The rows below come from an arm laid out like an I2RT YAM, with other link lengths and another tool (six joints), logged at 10 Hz.
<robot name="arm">
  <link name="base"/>
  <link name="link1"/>
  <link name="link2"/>
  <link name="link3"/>
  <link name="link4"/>
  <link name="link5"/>
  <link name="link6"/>
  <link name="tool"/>
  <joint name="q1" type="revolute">
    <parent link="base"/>
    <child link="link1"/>
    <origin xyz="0 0 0.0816" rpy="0 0 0"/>
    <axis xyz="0 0 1"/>
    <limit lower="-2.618" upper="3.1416"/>
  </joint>
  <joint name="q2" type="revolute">
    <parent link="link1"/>
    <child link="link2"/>
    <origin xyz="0.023 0.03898 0.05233" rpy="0 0 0"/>
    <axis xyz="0 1 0"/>
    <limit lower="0" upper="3.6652"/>
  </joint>
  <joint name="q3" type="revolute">
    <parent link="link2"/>
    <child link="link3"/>
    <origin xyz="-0.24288 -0.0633 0" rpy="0 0 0"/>
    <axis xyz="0 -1 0"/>
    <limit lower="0" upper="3.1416"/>
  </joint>
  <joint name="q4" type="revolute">
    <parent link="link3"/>
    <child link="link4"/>
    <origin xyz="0.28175 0.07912 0.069" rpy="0 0 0"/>
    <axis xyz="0 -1 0"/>
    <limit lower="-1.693" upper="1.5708"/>
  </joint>
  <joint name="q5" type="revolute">
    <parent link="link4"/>
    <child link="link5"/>
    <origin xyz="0.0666 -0.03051 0.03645" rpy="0 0 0"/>
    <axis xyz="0 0 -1"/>
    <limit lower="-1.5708" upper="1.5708"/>
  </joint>
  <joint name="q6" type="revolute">
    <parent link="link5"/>
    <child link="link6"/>
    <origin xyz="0.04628 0 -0.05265" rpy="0 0 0"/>
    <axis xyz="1 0 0"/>
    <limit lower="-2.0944" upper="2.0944"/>
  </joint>
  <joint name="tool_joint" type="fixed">
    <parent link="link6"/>
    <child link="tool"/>
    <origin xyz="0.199 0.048 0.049" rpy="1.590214 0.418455 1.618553"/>
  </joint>
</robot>
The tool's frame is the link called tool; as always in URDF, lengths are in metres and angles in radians.
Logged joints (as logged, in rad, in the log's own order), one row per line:
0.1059, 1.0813, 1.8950, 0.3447, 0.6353, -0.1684
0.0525, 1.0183, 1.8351, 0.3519, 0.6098, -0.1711
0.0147, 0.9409, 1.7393, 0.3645, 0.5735, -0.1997
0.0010, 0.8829, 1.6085, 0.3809, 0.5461, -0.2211
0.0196, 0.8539, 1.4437, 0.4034, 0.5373, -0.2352
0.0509, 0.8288, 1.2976, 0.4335, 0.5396, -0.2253
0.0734, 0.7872, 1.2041, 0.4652, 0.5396, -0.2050
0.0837, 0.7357, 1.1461, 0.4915, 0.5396, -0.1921
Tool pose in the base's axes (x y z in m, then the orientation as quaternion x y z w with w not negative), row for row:
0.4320, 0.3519, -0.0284, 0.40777, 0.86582, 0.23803, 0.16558
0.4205, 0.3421, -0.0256, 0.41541, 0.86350, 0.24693, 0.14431
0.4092, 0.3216, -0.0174, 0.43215, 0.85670, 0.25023, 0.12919
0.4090, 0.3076, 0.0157, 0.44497, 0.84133, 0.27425, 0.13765
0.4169, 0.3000, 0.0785, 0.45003, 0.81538, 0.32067, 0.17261
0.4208, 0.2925, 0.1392, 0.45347, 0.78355, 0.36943, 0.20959
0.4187, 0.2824, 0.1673, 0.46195, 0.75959, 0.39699, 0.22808
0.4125, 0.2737, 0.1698, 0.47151, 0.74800, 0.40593, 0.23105
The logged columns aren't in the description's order. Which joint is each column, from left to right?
Columns, left to right: q5, q3, q2, q6, q1, q4.
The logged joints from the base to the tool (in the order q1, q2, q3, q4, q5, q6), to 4 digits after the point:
0.6353, 1.8950, 1.0813, -0.1684, 0.1059, 0.3447
0.6098, 1.8351, 1.0183, -0.1711, 0.0525, 0.3519
0.5735, 1.7393, 0.9409, -0.1997, 0.0147, 0.3645
0.5461, 1.6085, 0.8829, -0.2211, 0.0010, 0.3809
0.5373, 1.4437, 0.8539, -0.2352, 0.0196, 0.4034
0.5396, 1.2976, 0.8288, -0.2253, 0.0509, 0.4335
0.5396, 1.2041, 0.7872, -0.2050, 0.0734, 0.4652
0.5396, 1.1461, 0.7357, -0.1921, 0.0837, 0.4915

